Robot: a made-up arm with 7 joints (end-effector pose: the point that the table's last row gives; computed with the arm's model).
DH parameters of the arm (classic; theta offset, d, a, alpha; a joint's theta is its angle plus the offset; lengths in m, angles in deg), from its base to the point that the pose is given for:
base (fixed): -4.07 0 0 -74.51
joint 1: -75.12 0.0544 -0.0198 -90
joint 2: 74 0 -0.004 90
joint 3: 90 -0.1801 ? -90
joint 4: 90 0.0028 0.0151 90
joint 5: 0 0.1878 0 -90
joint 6: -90 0 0.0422 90
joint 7: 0 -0.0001 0 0
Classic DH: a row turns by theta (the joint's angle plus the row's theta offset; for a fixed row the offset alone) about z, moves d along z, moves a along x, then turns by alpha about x.
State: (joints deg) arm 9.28 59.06 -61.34 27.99 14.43 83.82 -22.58
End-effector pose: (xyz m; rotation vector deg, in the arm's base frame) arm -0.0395 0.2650 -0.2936 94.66 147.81 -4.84
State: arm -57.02 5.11 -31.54 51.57 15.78 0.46 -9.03
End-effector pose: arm 0.3423 -0.0597 -0.2018 46.58 8.78 -42.17
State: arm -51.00 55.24 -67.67 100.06 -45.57 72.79 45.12
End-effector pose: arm 0.1538 0.3684 -0.1553 77.09 112.44 102.04
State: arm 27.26 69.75 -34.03 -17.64 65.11 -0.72 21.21
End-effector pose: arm 0.0289 0.1489 -0.2550 96.73 -8.61 -63.09
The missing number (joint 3, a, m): 0.0225
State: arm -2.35 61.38 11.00 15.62 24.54 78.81 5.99
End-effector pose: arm 0.1711 0.3339 -0.1248 73.65 80.60 71.04
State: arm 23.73 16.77 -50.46 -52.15 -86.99 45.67 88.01
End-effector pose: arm 0.0376 -0.0658 -0.1063 -19.07 88.55 -14.07
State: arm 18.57 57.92 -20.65 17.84 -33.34 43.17 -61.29
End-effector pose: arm 0.0267 0.2668 -0.2897 -28.43 105.13 -36.27
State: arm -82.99 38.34 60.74 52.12 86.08 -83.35 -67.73
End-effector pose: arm 0.3300 0.2479 0.0549 105.57 -12.65 -44.10
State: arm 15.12 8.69 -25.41 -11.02 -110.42 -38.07 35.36
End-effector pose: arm 0.1177 0.0218 -0.2652 -95.29 39.77 63.29
